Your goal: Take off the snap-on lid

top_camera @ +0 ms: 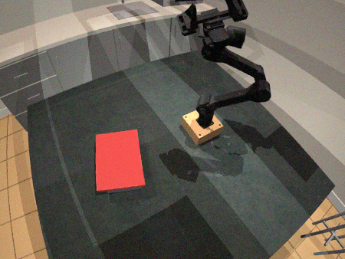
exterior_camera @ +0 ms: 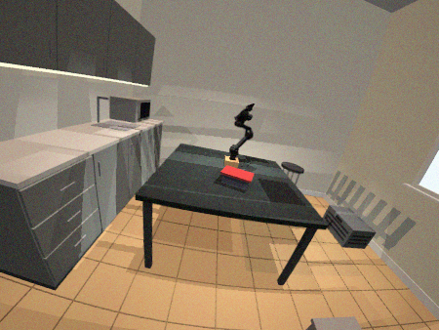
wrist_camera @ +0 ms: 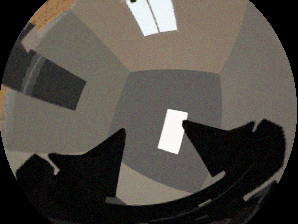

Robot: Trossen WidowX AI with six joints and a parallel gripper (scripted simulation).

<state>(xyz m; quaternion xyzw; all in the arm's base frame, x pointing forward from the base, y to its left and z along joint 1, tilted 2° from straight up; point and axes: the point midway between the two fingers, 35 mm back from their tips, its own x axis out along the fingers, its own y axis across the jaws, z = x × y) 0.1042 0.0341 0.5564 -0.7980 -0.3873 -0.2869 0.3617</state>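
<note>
Now: gripper tip 55 cm above the lid, 29 cm short of it and 6 cm to the left of it. Round my gripper tip: storage box: 60 cm below, 29 cm ahead, 6 cm to the right.
</note>
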